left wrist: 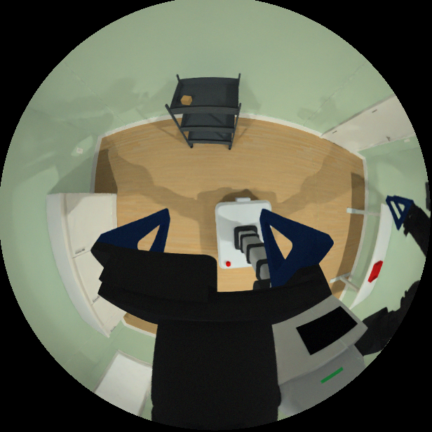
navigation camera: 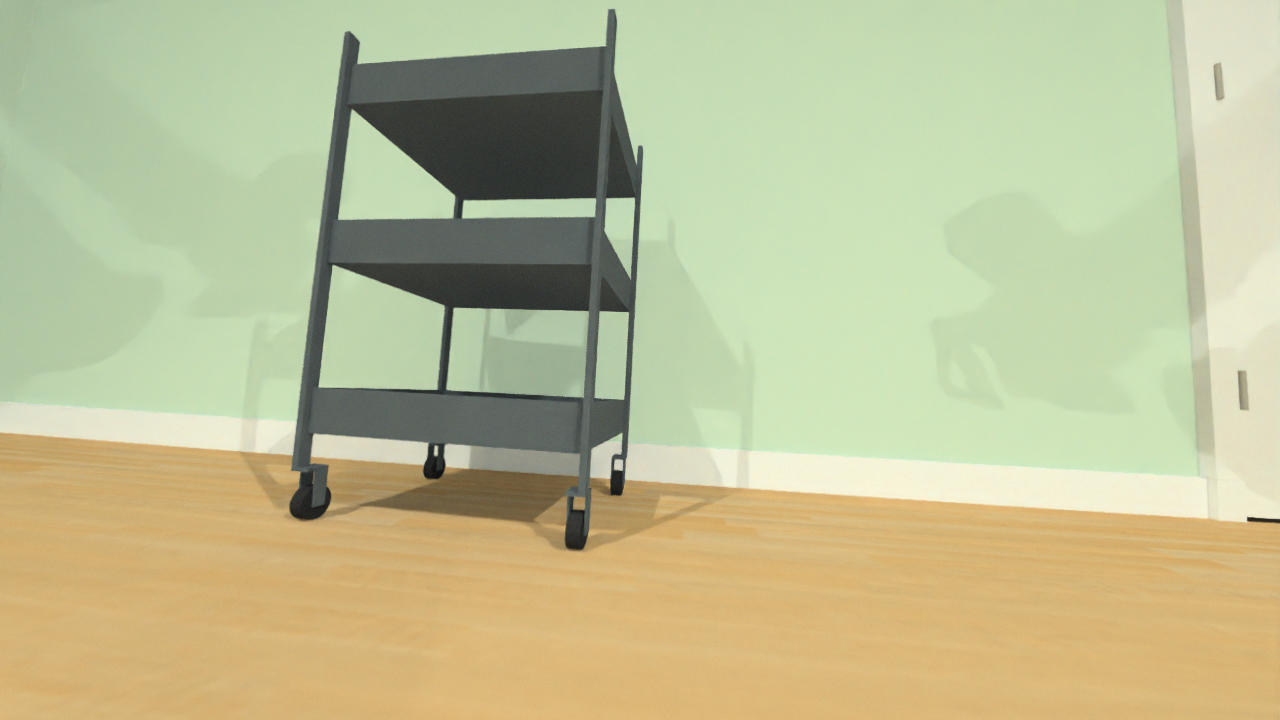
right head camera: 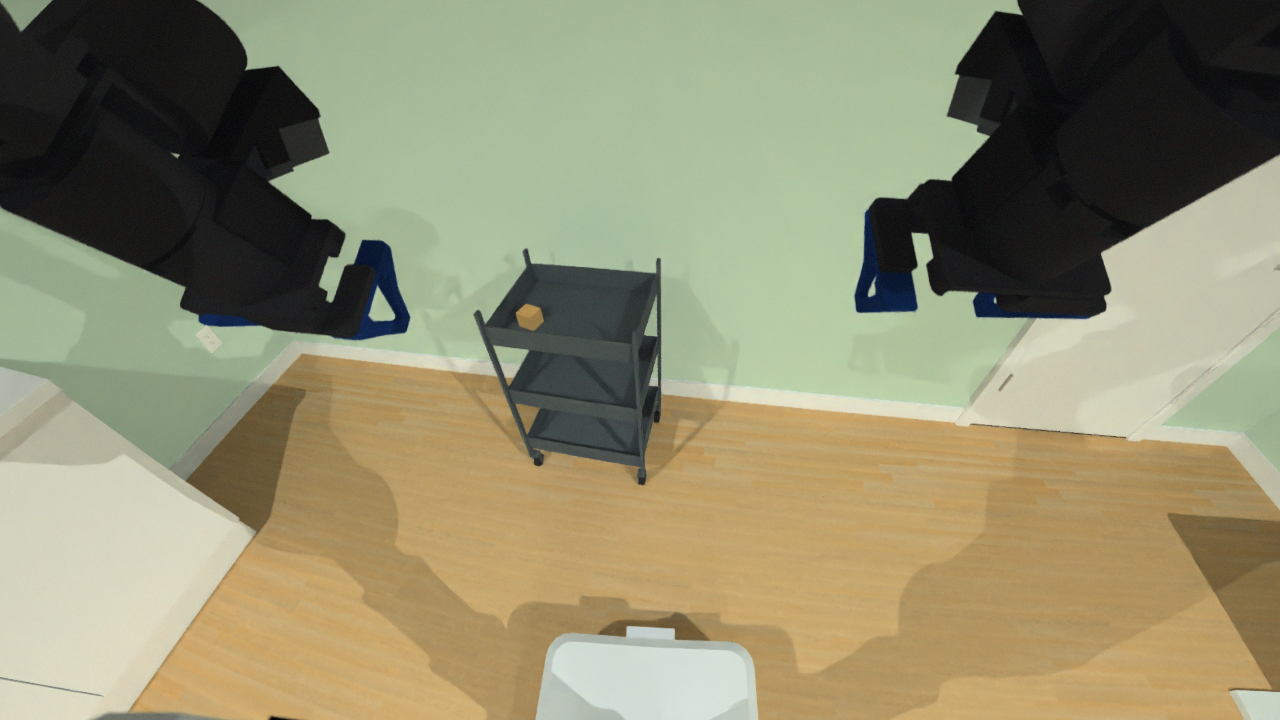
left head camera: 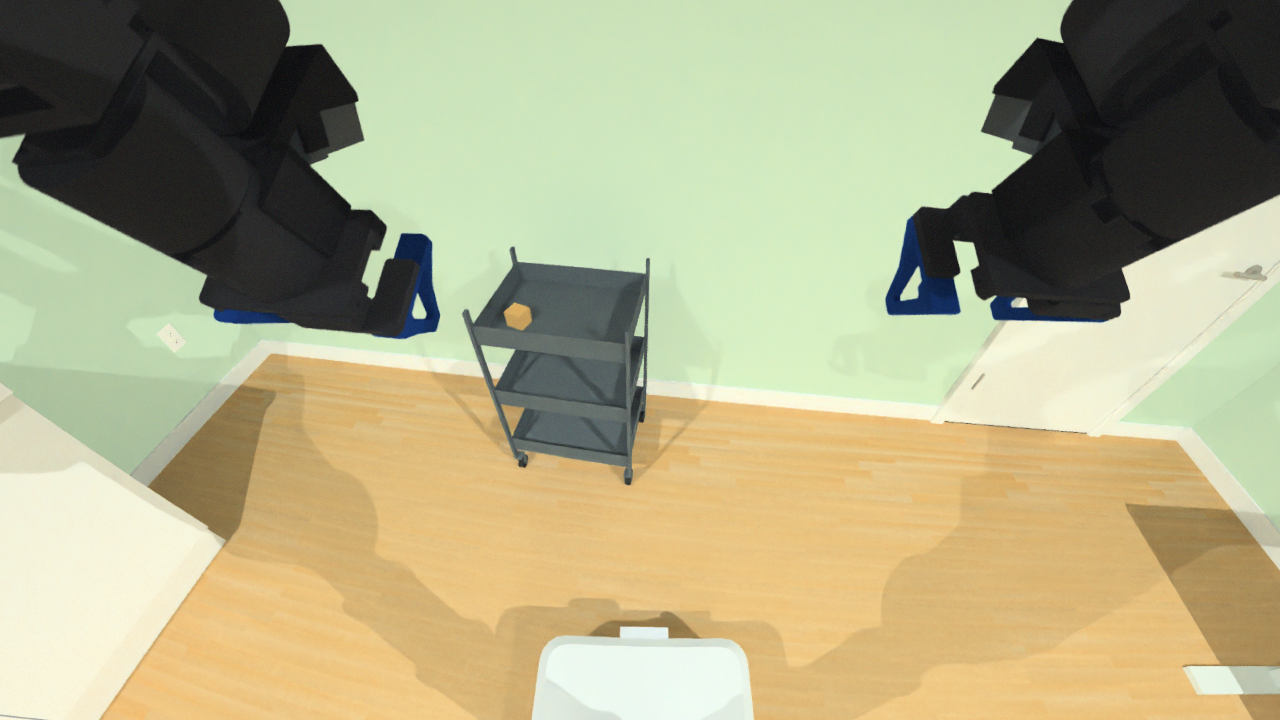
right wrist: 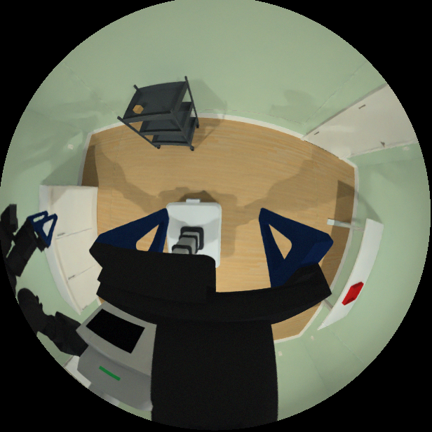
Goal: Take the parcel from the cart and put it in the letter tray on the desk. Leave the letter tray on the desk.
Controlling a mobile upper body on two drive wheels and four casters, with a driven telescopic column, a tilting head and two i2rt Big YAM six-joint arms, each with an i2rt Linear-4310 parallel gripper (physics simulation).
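Places are measured from the left arm's base along level axes (x right, y ahead, z up), in millimetres.
Where they show: left gripper, fingertip midpoint: [right head camera: 356,320] [left head camera: 380,318]; right gripper, fingertip midpoint: [right head camera: 918,306] [left head camera: 942,309].
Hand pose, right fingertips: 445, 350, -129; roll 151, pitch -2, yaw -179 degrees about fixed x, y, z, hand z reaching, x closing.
Each offset is from my right fingertips to the centre of the thing, as dx, dy, dz. "pt": to the spot under its first point.
The parcel, a small orange-brown cube {-604, +704, -593} [left head camera: 517,316] [right head camera: 529,317] [left wrist: 186,100] [right wrist: 138,109], lies in the top tray of the dark grey three-shelf cart [left head camera: 554,341] [right head camera: 563,339] [navigation camera: 465,241], near its front left corner. The letter tray, small and red [left wrist: 375,271] [right wrist: 353,293], is on the white desk [left wrist: 384,235] [right wrist: 367,250] at the right of both wrist views. My left gripper [left head camera: 331,320] [right head camera: 304,322] [left wrist: 214,213] is open and empty, left of the cart in the head views. My right gripper [left head camera: 984,308] [right head camera: 948,306] [right wrist: 213,212] is open and empty, far right of the cart. The parcel is hidden in the navigation view.
The cart stands close to the green wall. A white cabinet [left head camera: 98,573] [right head camera: 107,555] [left wrist: 90,215] stands at the left. A white door {pt +1558, +811, -671} [left head camera: 1118,331] [right head camera: 1154,313] is at the right. My white base [left head camera: 644,680] [right head camera: 648,680] shows at the bottom centre. Part of the desk's leg [left head camera: 1230,679] shows lower right.
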